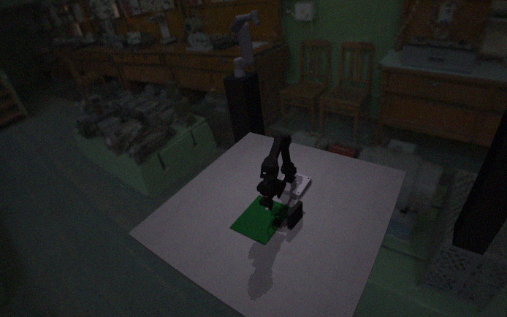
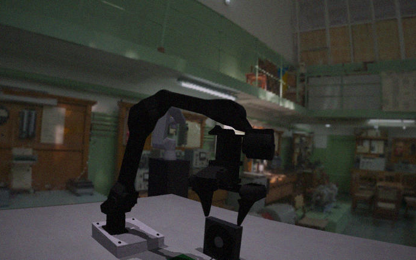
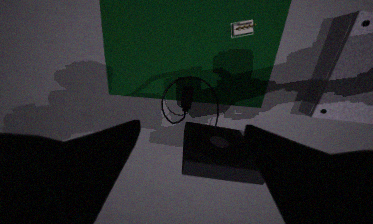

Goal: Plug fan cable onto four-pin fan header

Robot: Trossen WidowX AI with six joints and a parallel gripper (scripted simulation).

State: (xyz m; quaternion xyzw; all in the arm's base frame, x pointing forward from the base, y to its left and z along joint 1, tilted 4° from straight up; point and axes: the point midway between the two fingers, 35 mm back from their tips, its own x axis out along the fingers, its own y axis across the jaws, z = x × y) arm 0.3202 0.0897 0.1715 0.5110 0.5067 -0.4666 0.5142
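My gripper tip is now 10 mm to the right of the dark plug and 130 mm above it. Also, from my gripper tip: black fan 60 mm behind, 80 mm to the left, 100 mm below; then green board 100 mm to the right, 170 mm below.
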